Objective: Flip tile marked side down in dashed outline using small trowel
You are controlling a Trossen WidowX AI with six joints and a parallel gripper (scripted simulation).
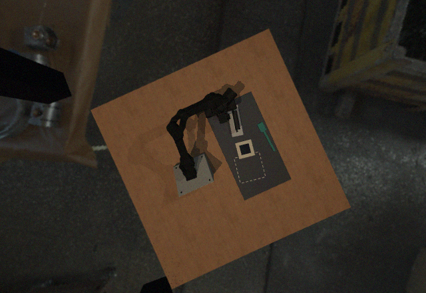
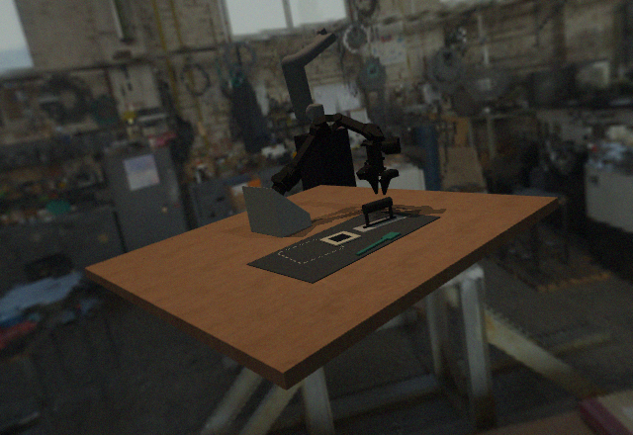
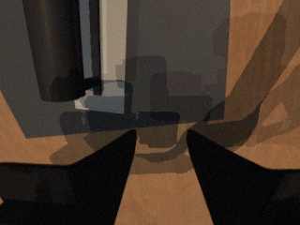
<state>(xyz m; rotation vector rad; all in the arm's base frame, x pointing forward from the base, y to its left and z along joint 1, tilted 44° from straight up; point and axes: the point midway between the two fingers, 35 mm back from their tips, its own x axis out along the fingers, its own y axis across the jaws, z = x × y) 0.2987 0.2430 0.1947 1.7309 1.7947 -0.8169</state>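
The trowel is 80 mm ahead of my gripper tip, 70 mm to the right of it and 40 mm below it. Also, from my gripper tip: green flat tool (240 mm ahead, 250 mm to the right, 80 mm below); then tile (70 mm ahead, 290 mm to the right, 80 mm below).
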